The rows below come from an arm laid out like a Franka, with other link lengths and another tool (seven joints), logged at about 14 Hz.
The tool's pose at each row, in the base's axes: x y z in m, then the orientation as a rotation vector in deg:
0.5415, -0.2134, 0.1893, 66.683, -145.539, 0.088
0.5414, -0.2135, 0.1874, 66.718, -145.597, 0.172
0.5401, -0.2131, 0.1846, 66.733, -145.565, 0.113
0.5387, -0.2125, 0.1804, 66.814, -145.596, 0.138
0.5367, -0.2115, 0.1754, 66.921, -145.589, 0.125
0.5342, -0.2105, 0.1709, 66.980, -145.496, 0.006
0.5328, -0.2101, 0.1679, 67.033, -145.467, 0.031
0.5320, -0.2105, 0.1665, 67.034, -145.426, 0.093
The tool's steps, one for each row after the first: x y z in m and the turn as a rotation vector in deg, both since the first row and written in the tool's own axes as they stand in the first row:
-0.0005, -0.0003, 0.0018, 0.082, -0.037, 0.005
-0.0008, 0.0006, 0.0048, 0.038, -0.031, -0.021
-0.0017, 0.0014, 0.0091, 0.086, -0.078, -0.060
-0.0028, 0.0028, 0.0143, 0.105, -0.111, -0.131
-0.0034, 0.0047, 0.0191, 0.015, -0.086, -0.210
-0.0038, 0.0056, 0.0223, 0.036, -0.072, -0.249
-0.0035, 0.0057, 0.0240, 0.062, -0.020, -0.254

